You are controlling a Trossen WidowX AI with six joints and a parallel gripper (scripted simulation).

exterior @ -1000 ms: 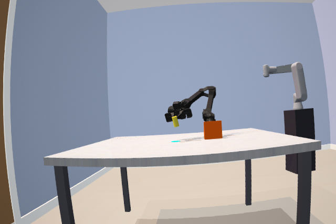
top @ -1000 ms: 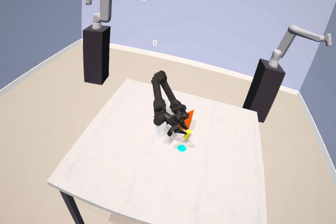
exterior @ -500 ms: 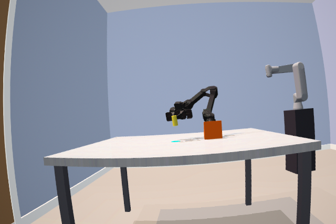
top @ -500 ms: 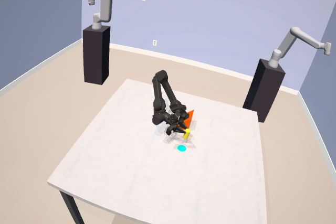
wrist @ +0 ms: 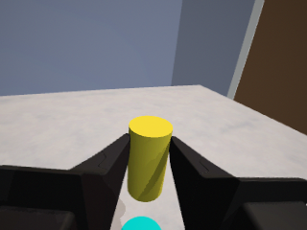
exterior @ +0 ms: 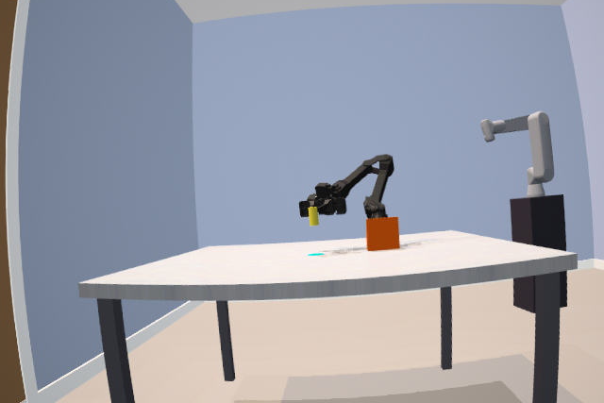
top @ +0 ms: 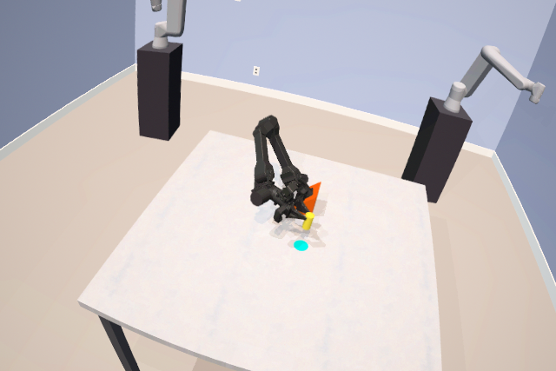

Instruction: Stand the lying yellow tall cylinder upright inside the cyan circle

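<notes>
Right now my gripper tip is 160 mm above the cyan circle. The rest, counted from my gripper tip: yellow tall cylinder: 20 mm below.
</notes>
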